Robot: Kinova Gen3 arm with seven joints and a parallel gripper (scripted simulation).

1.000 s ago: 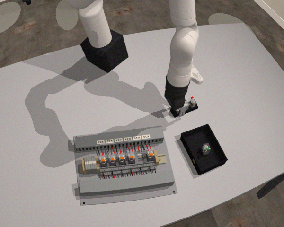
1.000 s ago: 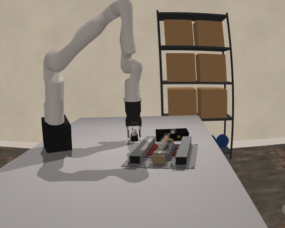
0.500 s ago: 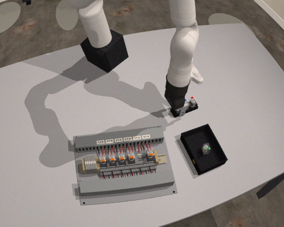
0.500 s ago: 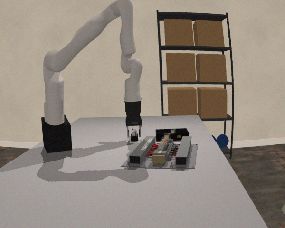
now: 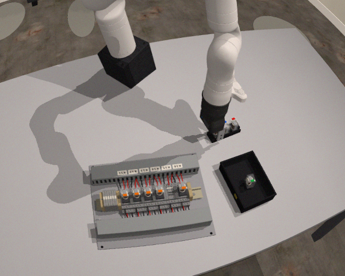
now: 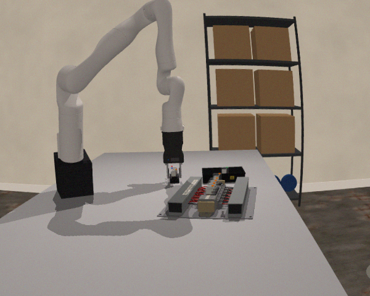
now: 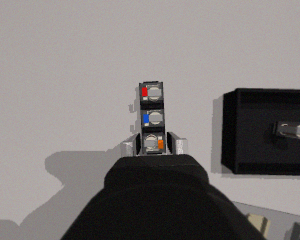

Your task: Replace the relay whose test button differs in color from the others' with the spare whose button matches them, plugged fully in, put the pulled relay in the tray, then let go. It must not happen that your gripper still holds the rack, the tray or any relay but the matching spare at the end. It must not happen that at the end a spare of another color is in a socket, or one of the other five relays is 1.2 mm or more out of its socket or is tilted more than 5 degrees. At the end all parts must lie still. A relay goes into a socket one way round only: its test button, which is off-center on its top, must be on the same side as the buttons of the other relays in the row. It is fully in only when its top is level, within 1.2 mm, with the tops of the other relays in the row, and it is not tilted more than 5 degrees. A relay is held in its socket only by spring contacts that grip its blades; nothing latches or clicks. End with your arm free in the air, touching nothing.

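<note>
Right now my hand is 1 cm past the blue-button relay, 3 cm to the right of it and 1 cm above it. Also, from my hand: red-button relay (2 cm behind, 6 cm to the left, 1 cm below); spare holder (1 cm behind, 3 cm to the left, 3 cm below); black tray (18 cm ahead, 6 cm to the left, 2 cm below).
</note>
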